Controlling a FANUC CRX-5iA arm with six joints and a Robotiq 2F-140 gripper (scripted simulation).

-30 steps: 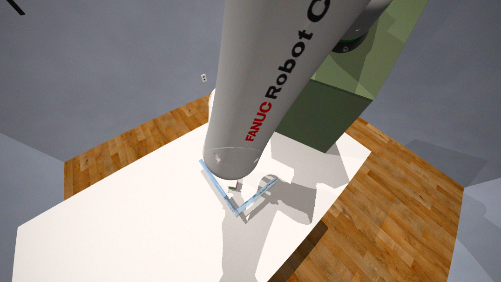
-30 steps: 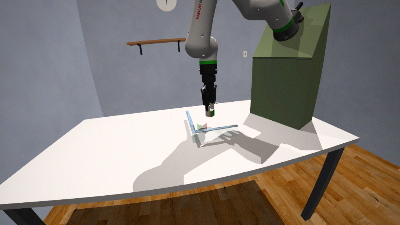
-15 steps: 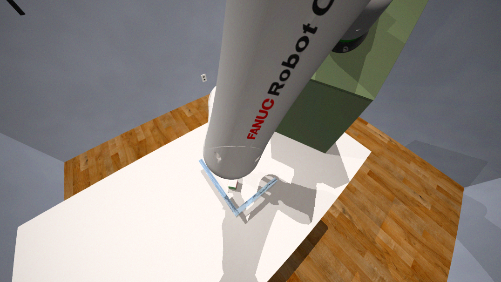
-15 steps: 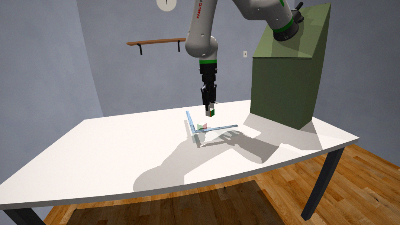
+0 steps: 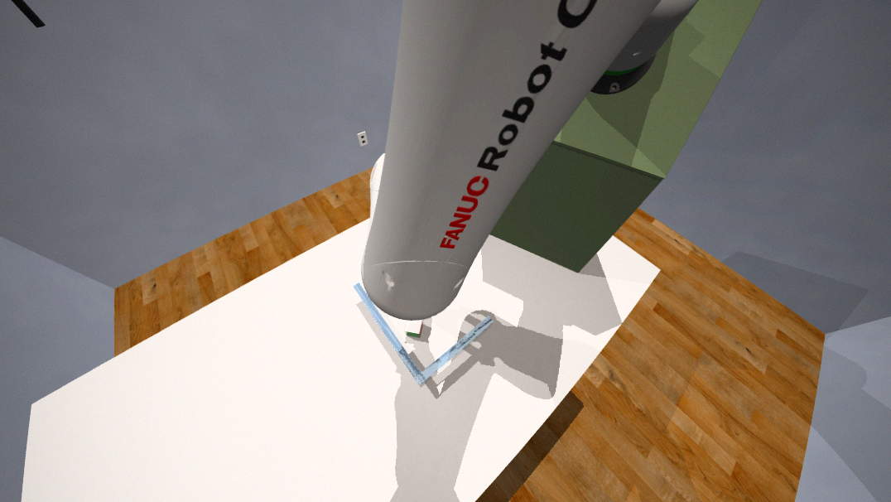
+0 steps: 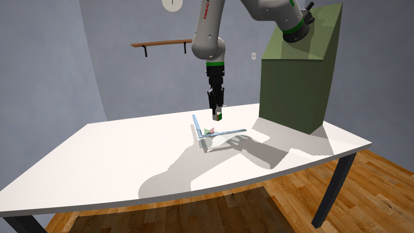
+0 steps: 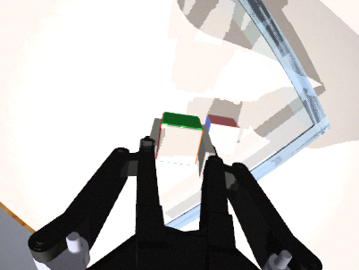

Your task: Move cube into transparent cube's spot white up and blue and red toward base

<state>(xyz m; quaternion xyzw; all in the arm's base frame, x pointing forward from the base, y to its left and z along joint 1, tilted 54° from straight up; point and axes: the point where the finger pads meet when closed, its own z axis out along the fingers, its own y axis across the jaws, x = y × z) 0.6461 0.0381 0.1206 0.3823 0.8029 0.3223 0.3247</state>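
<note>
Right now my hand is 50 mm short of the transparent cube, 40 mm to the right of it and 90 mm above it. The rest, counted from my hand: rail: 10 mm behind, 150 mm to the left, 70 mm below.
</note>
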